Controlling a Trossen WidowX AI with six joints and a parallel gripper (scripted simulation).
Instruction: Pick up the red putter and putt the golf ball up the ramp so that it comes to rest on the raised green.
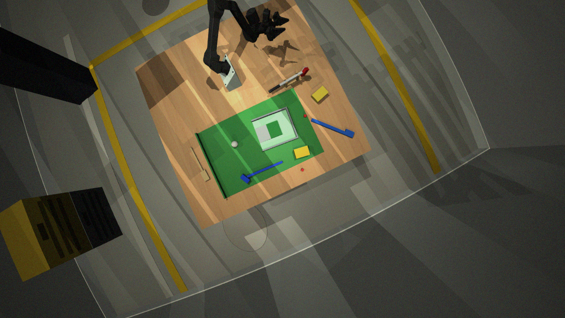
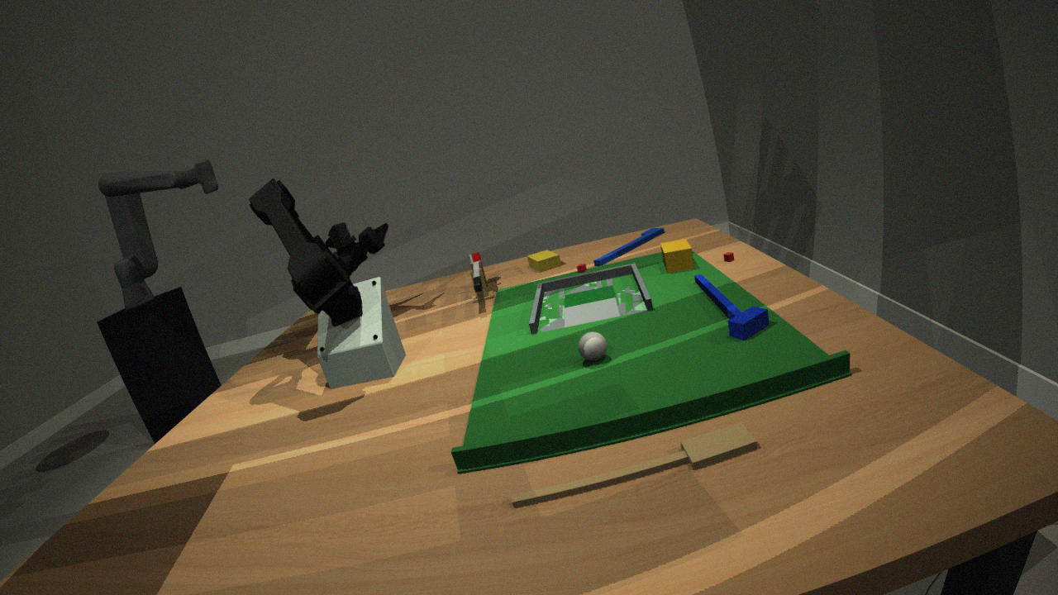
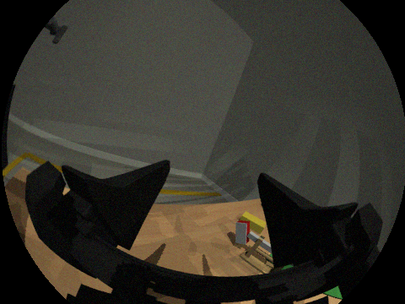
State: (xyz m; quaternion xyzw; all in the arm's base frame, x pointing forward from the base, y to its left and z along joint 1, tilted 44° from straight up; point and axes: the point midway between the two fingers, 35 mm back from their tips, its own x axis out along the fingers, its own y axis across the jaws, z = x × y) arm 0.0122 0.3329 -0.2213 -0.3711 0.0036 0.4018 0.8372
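My gripper tip is 220 mm short of the red putter, 120 mm to the left of it and 160 mm above it. The rest, counted from my gripper tip: white golf ball (370 mm ahead, 640 mm to the right, 190 mm below); then green mat (450 mm ahead, 510 mm to the right, 210 mm below); then small wooden stand (220 mm ahead, 100 mm to the right, 180 mm below).
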